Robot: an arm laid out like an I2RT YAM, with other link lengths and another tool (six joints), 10 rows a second.
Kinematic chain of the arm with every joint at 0, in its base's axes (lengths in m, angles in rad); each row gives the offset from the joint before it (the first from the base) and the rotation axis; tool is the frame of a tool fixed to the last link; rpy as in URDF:
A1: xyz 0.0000 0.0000 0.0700 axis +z
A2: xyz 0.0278 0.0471 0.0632 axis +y
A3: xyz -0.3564 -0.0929 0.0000 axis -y
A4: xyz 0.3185 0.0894 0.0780 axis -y
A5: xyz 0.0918 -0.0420 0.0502 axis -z
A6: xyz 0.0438 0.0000 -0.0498 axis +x
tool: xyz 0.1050 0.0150 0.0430 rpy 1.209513 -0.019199 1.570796
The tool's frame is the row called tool.
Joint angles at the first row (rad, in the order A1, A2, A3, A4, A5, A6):
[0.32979 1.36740 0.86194 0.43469 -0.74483 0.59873]
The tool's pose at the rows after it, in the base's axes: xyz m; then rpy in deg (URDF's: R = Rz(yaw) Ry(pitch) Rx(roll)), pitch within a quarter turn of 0, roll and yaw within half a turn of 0:
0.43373 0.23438 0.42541 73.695 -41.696 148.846
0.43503 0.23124 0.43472 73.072 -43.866 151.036
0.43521 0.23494 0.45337 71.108 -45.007 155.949
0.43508 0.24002 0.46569 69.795 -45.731 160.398
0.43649 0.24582 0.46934 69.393 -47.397 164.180
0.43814 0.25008 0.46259 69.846 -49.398 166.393
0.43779 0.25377 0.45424 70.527 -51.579 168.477
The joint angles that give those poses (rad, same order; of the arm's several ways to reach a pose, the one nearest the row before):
[0.30004 1.36740 0.86918 0.41793 -0.77648 0.65367]
[0.28399 1.36931 0.89438 0.40493 -0.82572 0.69599]
[0.27789 1.38343 0.94319 0.40456 -0.89515 0.73873]
[0.27599 1.40211 0.98249 0.40912 -0.95885 0.77038]
[0.27598 1.42691 1.01149 0.41333 -1.01989 0.80625]
[0.27600 1.44866 1.01683 0.41904 -1.06452 0.83180]
[0.27600 1.46544 1.01643 0.41906 -1.11029 0.85431]

